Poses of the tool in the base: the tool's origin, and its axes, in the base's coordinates. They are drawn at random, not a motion.
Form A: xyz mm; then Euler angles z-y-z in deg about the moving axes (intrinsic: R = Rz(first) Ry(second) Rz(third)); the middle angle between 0 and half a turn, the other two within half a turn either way.
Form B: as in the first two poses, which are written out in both.
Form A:
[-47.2 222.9 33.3 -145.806 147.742 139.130]
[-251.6 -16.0 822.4 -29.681 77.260 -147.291]
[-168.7 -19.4 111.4 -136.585 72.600 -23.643]
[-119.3 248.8 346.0 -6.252 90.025 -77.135]
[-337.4 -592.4 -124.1 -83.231 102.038 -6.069]
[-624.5 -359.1 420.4 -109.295 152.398 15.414]
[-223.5 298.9 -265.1 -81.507 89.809 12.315]
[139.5 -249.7 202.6 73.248 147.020 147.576]
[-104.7 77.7 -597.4 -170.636 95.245 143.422]
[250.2 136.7 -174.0 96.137 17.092 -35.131]
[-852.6 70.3 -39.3 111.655 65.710 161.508]
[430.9 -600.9 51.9 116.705 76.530 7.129]
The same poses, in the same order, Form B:
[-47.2 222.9 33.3 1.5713 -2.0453 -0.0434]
[-251.6 -16.0 822.4 -1.6560 1.0027 -2.4216]
[-168.7 -19.4 111.4 1.4271 0.9456 -2.2960]
[-119.3 248.8 346.0 -0.9799 1.3768 -1.1236]
[-337.4 -592.4 -124.1 1.2000 1.5042 -1.0943]
[-624.5 -359.1 420.4 2.4539 1.2853 -0.4972]
[-223.5 298.9 -265.1 1.2035 1.1258 -0.9388]
[139.5 -249.7 202.6 -1.7133 -2.2602 -0.7868]
[-104.7 77.7 -597.4 0.6536 -1.5420 -0.3595]
[250.2 136.7 -174.0 -0.2849 0.1290 1.0565]
[-852.6 70.3 -39.3 -0.5279 -1.1358 -1.3329]
[430.9 -600.9 51.9 -1.2984 0.9163 1.7776]

